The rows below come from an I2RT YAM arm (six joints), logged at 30 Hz.
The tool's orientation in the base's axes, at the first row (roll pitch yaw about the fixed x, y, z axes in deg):
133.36 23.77 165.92
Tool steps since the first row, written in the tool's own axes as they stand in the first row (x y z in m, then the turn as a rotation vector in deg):
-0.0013 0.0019 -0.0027 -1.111 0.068 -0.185
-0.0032 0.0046 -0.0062 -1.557 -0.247 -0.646
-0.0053 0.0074 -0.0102 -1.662 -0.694 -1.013
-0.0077 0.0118 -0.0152 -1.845 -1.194 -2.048
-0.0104 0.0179 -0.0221 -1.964 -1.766 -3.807
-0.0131 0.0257 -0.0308 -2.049 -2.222 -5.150
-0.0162 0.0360 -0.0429 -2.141 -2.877 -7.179
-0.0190 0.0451 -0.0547 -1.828 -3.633 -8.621
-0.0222 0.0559 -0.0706 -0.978 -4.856 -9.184
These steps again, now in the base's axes. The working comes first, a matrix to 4 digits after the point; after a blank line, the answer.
The tool's axes in the first row as the columns of a matrix, in the base's axes (used below as rounded here):
-0.8877 -0.1172 0.4453
0.2226 0.7372 0.6379
-0.4031 0.6654 -0.6283

-0.0003 -0.0006 0.0035 0.896 -0.315 0.609
-0.0005 -0.0013 0.0082 1.123 -0.941 0.869
-0.0007 -0.0022 0.0135 1.106 -1.528 0.845
-0.0013 -0.0027 0.0205 0.866 -2.597 1.236
-0.0027 -0.0032 0.0300 0.255 -4.168 2.009
-0.0051 -0.0036 0.0417 -0.214 -5.379 2.583
-0.0089 -0.0044 0.0574 -0.959 -7.177 3.459
-0.0128 -0.0059 0.0720 -1.790 -8.584 3.736
-0.0183 -0.0088 0.0905 -2.652 -9.656 2.933

